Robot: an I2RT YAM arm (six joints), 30 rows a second.
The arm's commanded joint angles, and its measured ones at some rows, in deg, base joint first. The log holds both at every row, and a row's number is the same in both.
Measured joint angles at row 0:
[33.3, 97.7, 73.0, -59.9, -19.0, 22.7]
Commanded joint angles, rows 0 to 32:
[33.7, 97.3, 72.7, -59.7, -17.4, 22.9]
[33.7, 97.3, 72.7, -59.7, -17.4, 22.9]
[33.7, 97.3, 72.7, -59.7, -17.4, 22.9]
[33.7, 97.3, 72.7, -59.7, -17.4, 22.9]
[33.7, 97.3, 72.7, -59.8, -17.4, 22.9]
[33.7, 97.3, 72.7, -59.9, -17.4, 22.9]
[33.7, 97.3, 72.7, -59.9, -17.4, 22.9]
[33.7, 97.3, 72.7, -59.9, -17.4, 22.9]
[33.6, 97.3, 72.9, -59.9, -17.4, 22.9]
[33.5, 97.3, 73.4, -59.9, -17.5, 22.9]
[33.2, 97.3, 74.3, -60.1, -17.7, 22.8]
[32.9, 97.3, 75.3, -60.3, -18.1, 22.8]
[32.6, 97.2, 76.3, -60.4, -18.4, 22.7]
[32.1, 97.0, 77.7, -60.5, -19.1, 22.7]
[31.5, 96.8, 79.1, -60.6, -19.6, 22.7]
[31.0, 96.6, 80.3, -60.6, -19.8, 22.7]
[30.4, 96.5, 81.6, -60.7, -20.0, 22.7]
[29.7, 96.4, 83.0, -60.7, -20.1, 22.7]
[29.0, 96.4, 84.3, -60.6, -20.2, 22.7]
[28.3, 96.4, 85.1, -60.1, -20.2, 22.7]
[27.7, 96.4, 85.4, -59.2, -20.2, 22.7]
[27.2, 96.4, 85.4, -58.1, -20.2, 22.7]
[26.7, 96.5, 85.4, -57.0, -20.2, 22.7]
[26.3, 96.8, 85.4, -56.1, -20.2, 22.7]
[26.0, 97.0, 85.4, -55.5, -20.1, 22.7]
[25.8, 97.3, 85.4, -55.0, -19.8, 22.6]
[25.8, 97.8, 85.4, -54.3, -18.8, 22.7]
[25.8, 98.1, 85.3, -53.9, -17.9, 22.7]
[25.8, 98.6, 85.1, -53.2, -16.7, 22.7]
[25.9, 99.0, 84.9, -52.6, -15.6, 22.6]
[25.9, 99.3, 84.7, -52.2, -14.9, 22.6]
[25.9, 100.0, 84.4, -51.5, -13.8, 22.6]
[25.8, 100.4, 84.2, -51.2, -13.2, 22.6]
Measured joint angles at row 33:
[25.9, 98.9, 84.3, -52.2, -16.6, 22.7]
